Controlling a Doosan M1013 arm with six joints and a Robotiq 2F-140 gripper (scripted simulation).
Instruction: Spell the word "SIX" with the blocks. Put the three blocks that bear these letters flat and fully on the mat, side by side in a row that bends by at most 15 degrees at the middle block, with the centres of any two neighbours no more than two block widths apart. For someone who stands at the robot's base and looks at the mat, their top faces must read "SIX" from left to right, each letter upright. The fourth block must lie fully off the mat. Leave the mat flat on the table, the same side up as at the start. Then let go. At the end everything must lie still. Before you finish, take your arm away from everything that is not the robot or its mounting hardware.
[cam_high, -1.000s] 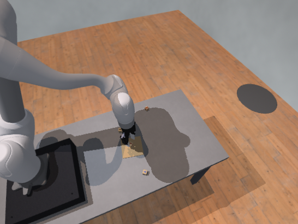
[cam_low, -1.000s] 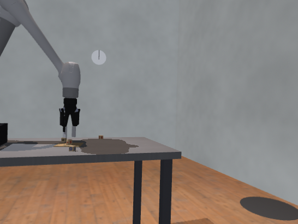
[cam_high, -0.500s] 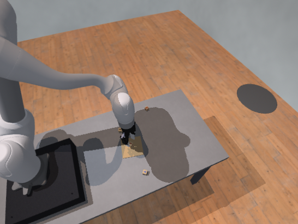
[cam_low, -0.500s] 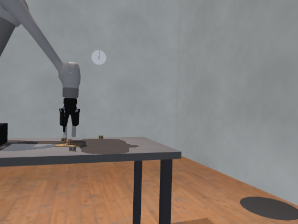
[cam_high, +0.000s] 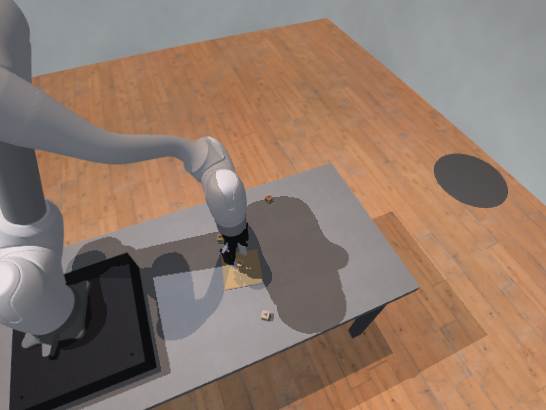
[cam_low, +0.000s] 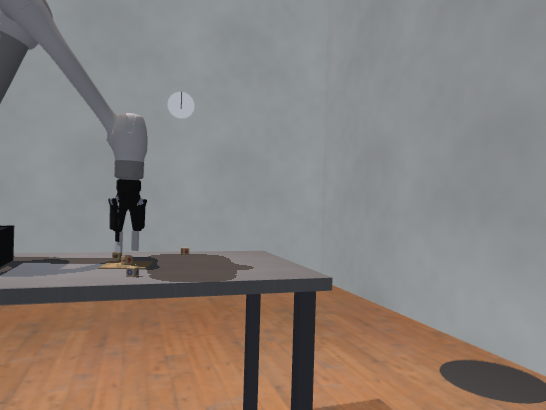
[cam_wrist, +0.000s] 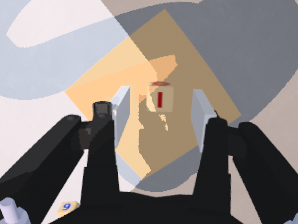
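The tan mat lies 2 cm to the right of my hand and 7 cm below it. The rest, counted from my hand: block (6 cm behind, 12 cm to the left, 6 cm below).
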